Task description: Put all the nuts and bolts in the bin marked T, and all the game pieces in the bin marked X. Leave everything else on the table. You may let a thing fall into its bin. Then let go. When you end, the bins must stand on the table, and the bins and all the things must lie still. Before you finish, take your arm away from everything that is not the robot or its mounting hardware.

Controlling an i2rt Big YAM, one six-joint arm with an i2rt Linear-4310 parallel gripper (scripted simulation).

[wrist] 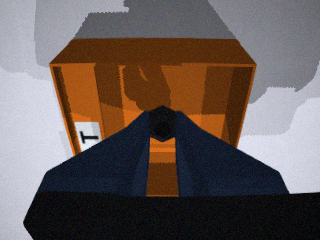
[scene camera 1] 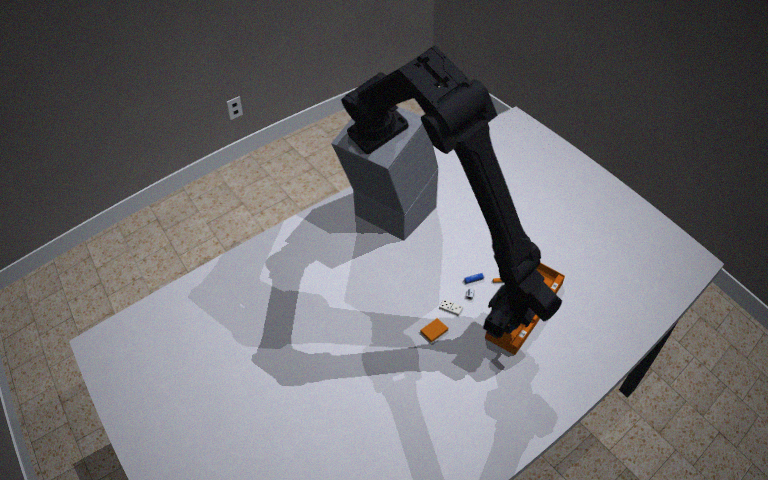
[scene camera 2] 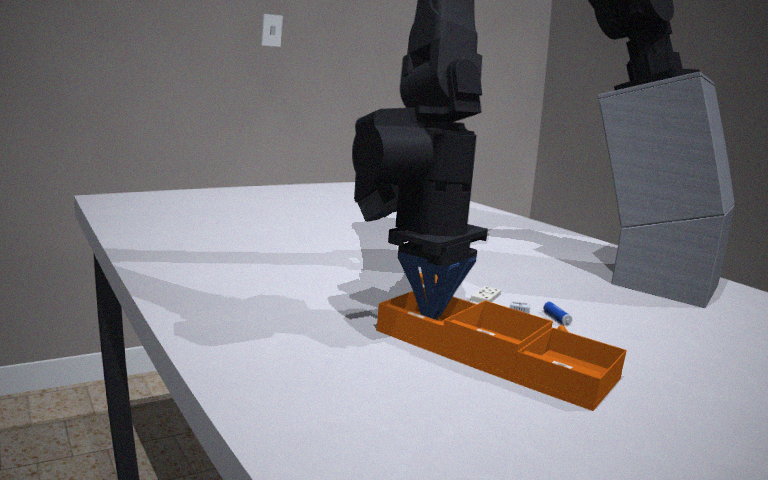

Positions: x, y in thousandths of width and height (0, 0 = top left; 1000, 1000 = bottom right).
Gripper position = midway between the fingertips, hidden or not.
I see my gripper (scene camera 2: 562, 659), a black fastener (wrist: 508, 510) and an orange bin (scene camera 2: 600, 707).
The orange bin also shows in the wrist view (wrist: 417, 310) and in scene camera 1 (scene camera 1: 674, 703). My gripper is seen too in the wrist view (wrist: 508, 506).
